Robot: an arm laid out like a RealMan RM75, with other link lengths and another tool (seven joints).
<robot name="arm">
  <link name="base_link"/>
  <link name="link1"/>
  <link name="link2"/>
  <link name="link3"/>
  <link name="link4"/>
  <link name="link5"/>
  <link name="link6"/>
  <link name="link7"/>
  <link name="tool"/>
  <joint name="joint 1" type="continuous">
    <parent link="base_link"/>
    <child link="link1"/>
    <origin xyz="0 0 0.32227"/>
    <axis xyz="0 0 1"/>
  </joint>
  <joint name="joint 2" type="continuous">
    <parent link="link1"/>
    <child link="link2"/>
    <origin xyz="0 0 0"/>
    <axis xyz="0 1 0"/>
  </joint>
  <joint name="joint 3" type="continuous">
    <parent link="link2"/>
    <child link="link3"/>
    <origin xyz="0 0 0.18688"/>
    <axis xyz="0 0 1"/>
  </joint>
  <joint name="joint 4" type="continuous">
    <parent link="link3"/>
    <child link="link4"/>
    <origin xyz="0 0 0"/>
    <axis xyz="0 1 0"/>
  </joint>
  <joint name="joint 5" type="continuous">
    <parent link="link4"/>
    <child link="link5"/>
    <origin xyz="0 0 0.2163"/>
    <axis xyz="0 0 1"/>
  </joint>
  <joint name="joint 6" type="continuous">
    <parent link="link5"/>
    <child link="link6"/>
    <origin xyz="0 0 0"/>
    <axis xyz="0 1 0"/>
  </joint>
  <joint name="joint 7" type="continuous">
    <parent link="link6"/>
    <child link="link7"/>
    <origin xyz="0 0 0.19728"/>
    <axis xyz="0 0 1"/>
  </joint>
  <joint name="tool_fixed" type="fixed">
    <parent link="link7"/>
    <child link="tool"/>
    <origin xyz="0.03 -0.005 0.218" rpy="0 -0.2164 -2.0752"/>
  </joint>
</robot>
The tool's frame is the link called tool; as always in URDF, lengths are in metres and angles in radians. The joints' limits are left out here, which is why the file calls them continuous.
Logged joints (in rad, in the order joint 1, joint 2, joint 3, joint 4, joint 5, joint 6, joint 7), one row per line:
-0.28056, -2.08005, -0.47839, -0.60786, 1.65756, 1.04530, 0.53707
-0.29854, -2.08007, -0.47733, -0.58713, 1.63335, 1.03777, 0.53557
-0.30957, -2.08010, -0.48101, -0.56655, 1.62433, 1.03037, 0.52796
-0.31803, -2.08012, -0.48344, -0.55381, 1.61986, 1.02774, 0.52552
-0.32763, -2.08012, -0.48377, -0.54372, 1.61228, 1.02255, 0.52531
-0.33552, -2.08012, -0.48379, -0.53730, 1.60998, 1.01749, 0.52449
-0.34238, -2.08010, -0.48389, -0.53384, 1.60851, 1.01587, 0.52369
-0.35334, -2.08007, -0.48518, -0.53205, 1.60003, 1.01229, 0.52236
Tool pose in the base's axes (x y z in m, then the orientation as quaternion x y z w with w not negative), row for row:
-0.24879, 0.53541, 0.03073, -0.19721, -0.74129, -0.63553, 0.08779
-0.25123, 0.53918, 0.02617, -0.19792, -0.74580, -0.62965, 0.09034
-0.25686, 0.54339, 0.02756, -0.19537, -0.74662, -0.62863, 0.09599
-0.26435, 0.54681, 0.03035, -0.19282, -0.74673, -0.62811, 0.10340
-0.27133, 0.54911, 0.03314, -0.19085, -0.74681, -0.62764, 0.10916
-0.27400, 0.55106, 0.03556, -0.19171, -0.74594, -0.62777, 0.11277
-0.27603, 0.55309, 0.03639, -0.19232, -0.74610, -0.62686, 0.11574
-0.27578, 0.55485, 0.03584, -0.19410, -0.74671, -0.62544, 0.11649
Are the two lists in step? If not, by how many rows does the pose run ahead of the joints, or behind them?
The pose runs 2 rows behind the joints: the pose in row i belongs to the joints in row i - 2.
